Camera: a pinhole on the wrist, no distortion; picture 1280 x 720 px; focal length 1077.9 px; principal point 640.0 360.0 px. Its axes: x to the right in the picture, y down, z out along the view. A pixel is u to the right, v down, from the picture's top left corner.
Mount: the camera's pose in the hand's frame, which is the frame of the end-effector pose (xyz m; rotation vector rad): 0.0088 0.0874 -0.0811 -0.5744 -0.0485 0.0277
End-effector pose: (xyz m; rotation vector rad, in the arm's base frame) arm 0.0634 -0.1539 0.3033 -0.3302 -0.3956 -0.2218
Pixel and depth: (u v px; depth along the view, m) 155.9 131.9 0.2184
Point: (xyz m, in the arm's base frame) -0.0240 0.0553 0.3254
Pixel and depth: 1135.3 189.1 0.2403
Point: 0.1621 0.0577 0.4222
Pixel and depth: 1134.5 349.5 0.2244
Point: 0.1728 0.0665 0.3847
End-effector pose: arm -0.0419 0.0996 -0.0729 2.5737 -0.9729 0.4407
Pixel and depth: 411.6 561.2 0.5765
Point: -0.4212 -0.3033 -0.3293
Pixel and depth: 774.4 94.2 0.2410
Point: -0.1131 -0.1005 -0.1631
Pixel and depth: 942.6 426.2 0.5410
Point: -0.1719 -0.4202 -0.2514
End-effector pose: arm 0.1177 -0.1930 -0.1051 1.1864 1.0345 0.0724
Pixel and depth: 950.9 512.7 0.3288
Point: 0.4245 -0.1395 0.0831
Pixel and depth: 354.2 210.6 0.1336
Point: 0.1906 -0.1786 0.0275
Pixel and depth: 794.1 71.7 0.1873
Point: 0.2712 -0.1907 -0.0057
